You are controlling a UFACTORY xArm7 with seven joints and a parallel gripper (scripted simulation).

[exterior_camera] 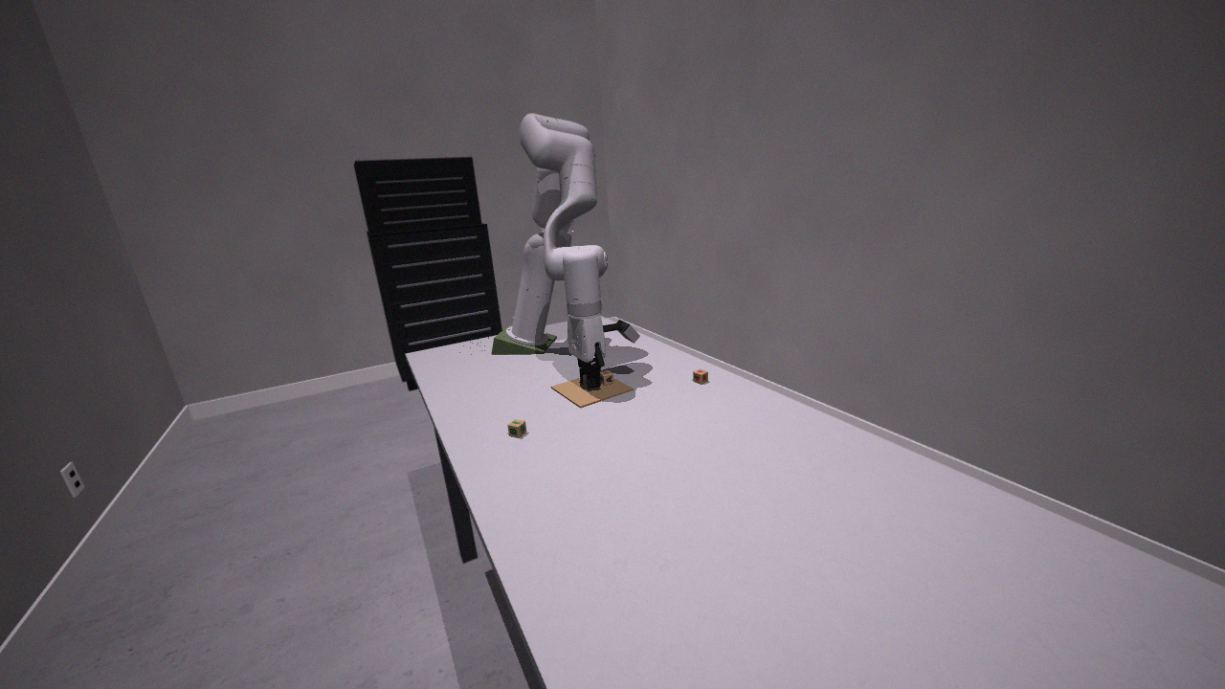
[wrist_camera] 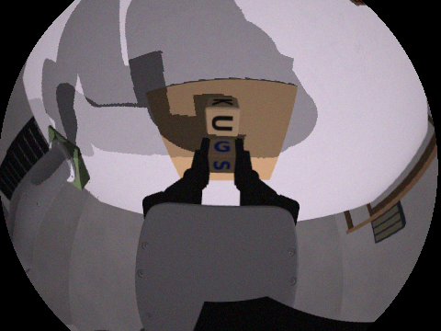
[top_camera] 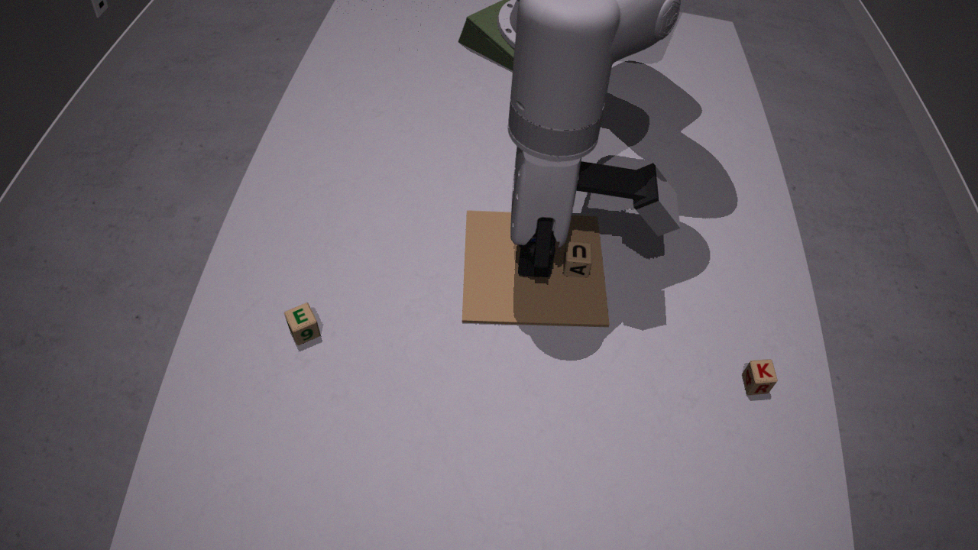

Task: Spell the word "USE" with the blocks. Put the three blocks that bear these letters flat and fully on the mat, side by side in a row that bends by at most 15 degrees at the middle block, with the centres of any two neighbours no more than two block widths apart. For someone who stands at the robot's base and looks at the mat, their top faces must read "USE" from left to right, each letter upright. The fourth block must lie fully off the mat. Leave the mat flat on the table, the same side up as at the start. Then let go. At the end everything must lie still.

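Right now the S block is 1 cm below my hand. The rest, counted from my hand: U block (4 cm to the left, 1 cm below); tan mat (3 cm below); E block (22 cm to the right, 10 cm ahead, 2 cm below).
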